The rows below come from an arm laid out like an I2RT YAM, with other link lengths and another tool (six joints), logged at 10 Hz.
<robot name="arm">
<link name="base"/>
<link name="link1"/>
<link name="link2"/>
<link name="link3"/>
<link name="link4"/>
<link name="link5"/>
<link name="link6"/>
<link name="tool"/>
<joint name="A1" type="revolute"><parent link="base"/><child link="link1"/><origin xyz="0 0 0.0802"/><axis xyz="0 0 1"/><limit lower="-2.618" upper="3.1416"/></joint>
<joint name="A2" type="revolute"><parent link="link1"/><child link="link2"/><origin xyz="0.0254 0.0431 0.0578" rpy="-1.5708 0 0"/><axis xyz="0 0 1"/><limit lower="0" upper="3.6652"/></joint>
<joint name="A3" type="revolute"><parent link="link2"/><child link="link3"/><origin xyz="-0.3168 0 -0.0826" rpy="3.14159 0 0"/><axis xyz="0 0 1"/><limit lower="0" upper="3.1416"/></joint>
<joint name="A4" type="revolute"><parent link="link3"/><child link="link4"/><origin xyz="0.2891 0.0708 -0.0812"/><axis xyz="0 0 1"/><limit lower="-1.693" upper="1.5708"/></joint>
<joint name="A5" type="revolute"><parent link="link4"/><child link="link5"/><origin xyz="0.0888 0.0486 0.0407" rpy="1.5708 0 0"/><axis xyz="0 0 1"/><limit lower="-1.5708" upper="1.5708"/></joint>
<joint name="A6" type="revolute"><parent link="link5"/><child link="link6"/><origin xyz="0.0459 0 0.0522" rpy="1.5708 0 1.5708"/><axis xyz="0 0 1"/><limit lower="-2.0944" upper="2.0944"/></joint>
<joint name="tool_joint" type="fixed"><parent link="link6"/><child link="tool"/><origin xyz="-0.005 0.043 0.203" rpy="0 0.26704 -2.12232"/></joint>
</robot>
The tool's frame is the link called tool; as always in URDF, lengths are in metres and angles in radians.
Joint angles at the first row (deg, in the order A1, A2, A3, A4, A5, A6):
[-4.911, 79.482, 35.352, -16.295, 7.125, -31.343]
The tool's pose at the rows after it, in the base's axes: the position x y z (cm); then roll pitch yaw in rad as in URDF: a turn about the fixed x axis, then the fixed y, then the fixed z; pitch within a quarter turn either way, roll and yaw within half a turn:
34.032 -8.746 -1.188 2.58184 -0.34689 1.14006
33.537 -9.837 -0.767 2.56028 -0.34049 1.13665
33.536 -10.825 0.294 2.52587 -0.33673 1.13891
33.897 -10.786 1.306 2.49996 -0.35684 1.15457
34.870 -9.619 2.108 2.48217 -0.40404 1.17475
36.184 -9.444 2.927 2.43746 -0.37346 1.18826
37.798 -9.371 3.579 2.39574 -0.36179 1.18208
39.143 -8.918 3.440 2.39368 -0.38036 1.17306
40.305 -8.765 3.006 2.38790 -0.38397 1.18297
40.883 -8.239 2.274 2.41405 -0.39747 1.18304
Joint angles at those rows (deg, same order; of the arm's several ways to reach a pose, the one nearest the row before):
[-6.066, 78.378, 34.260, -15.918, 7.776, -31.935]
[-7.773, 76.396, 33.060, -15.528, 7.827, -33.249]
[-9.145, 74.107, 32.698, -15.578, 7.996, -34.365]
[-9.773, 72.151, 32.804, -15.939, 6.800, -34.795]
[-9.237, 71.368, 33.506, -15.982, 4.703, -33.594]
[-6.315, 72.097, 34.177, -14.195, 8.410, -32.475]
[-4.180, 73.915, 35.282, -11.858, 11.507, -30.640]
[-3.528, 76.612, 36.886, -10.637, 11.529, -29.054]
[-3.339, 79.089, 37.584, -8.471, 11.292, -29.192]
[-3.341, 81.436, 38.856, -8.515, 10.015, -28.882]

